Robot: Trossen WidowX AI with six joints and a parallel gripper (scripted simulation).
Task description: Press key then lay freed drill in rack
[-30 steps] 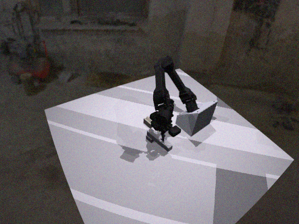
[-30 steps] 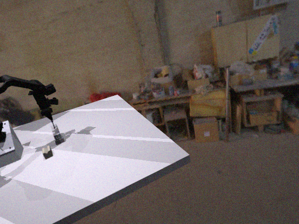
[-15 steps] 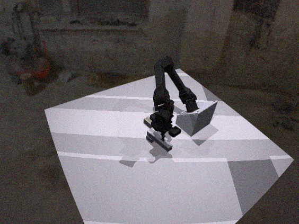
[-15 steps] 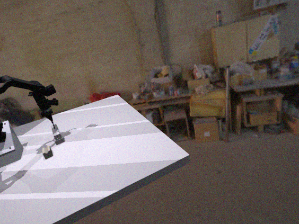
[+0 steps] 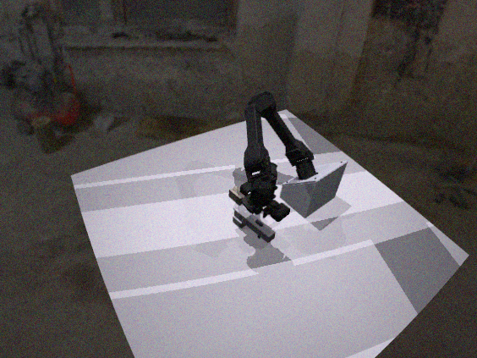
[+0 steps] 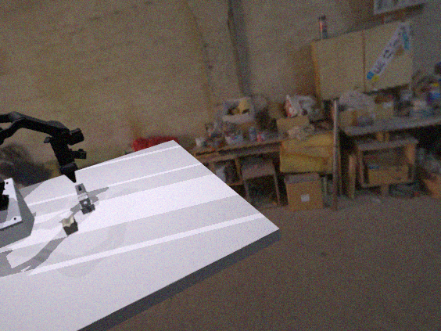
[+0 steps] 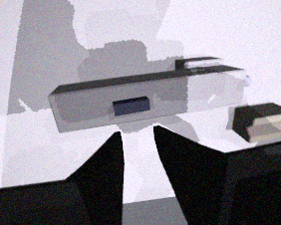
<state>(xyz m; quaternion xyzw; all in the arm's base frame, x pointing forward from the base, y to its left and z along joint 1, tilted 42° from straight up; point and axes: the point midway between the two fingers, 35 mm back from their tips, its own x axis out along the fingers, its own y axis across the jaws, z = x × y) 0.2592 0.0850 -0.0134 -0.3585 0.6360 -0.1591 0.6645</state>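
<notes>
The drill is 70 mm to the right of my gripper tip, 60 mm below it and 20 mm ahead of it. Round my gripper tip: grey housing 70 mm below, 30 mm to the right, 10 mm ahead; blue key 60 mm below, 10 mm ahead; rack 210 mm to the right, 100 mm below, 20 mm behind.
</notes>
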